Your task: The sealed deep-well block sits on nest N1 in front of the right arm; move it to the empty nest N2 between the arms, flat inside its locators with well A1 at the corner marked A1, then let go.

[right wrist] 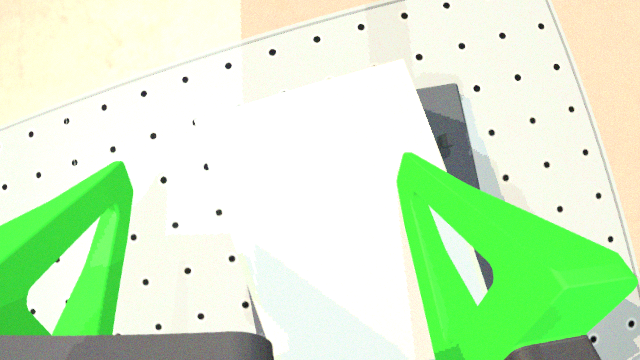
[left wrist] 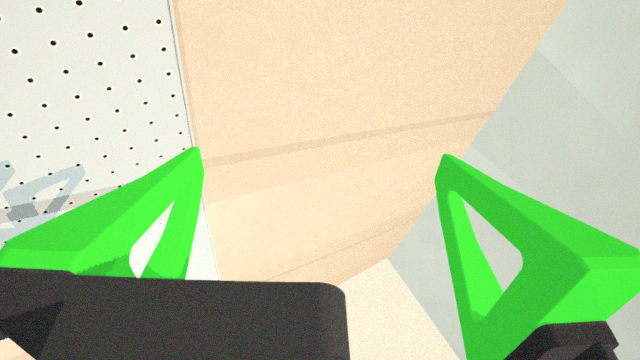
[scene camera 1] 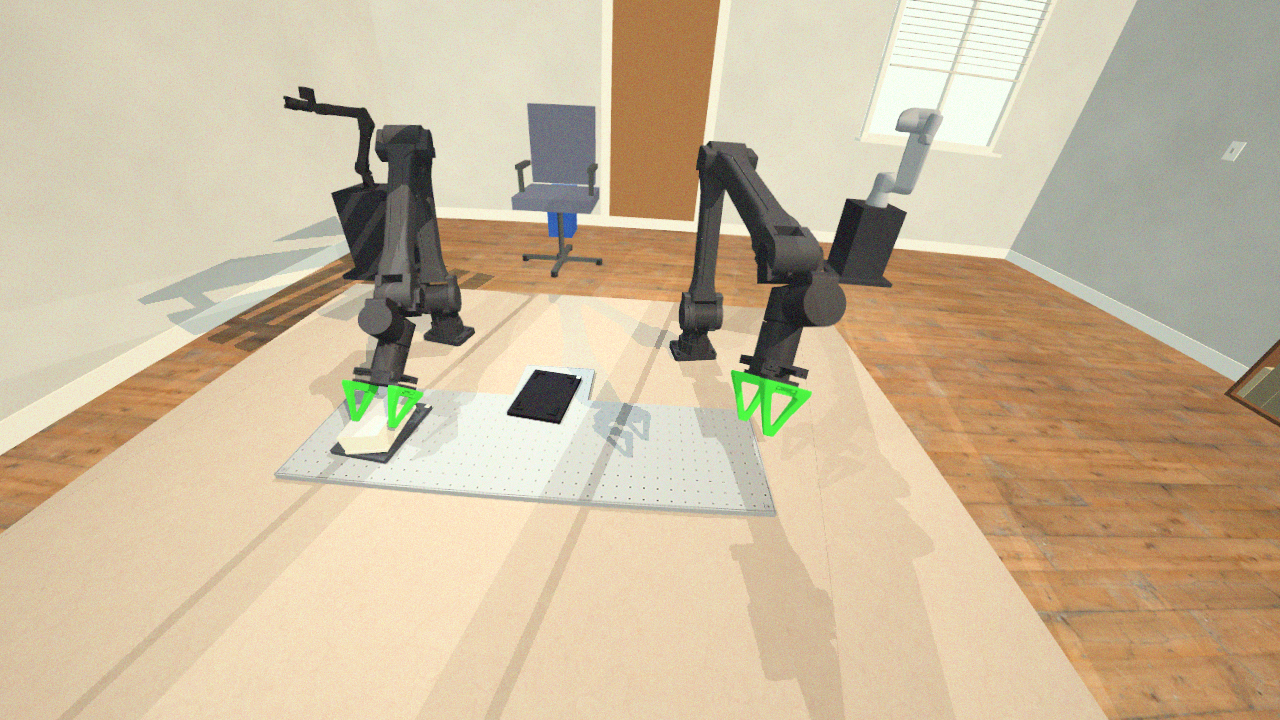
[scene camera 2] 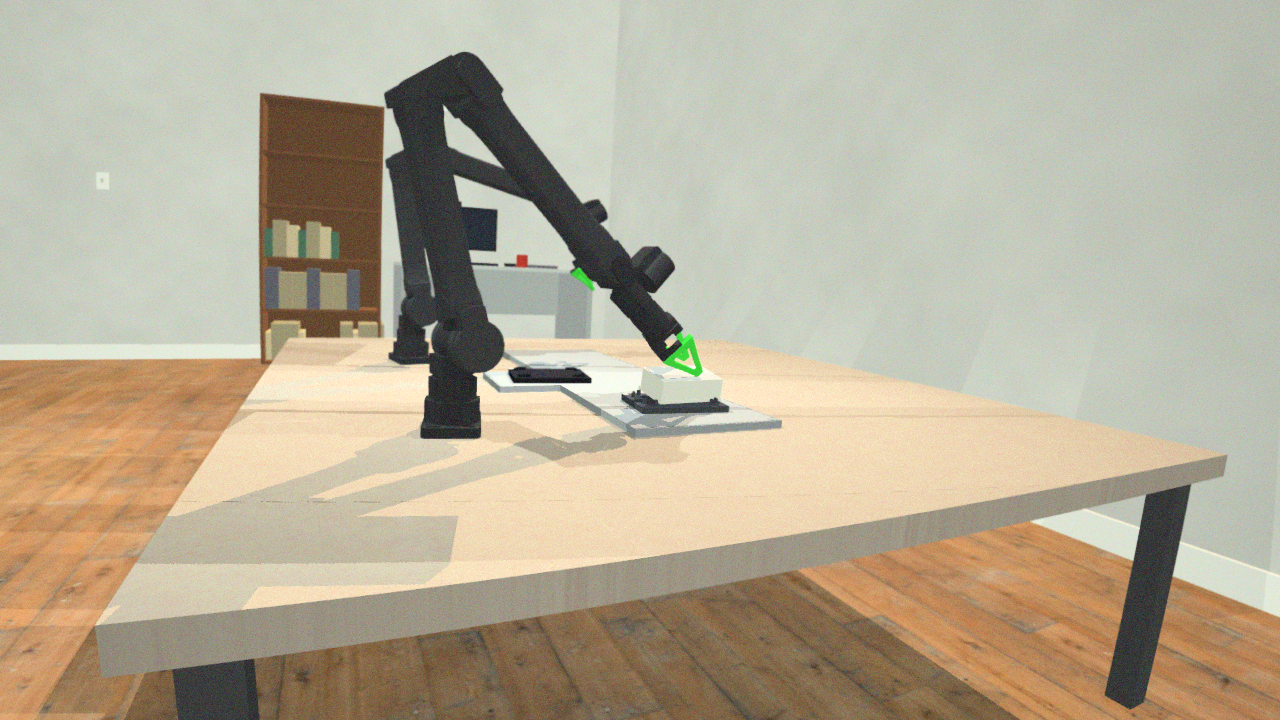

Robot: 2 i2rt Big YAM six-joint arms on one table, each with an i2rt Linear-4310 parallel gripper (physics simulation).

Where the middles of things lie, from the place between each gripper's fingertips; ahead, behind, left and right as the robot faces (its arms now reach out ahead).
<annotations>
Now: the black nest plate (scene camera 1: 544,394) 39 cm to the right of my left hand, 28 cm behind it and 20 cm below it. Also, from my left hand: white block (scene camera 2: 668,385): 69 cm to the right, 17 cm below, 12 cm behind.
I see my right gripper 4 cm past the white block, 2 cm to the left of it and 3 cm above it. Round my right hand: black nest plate 20 cm behind, 28 cm to the left, 6 cm below.
</annotations>
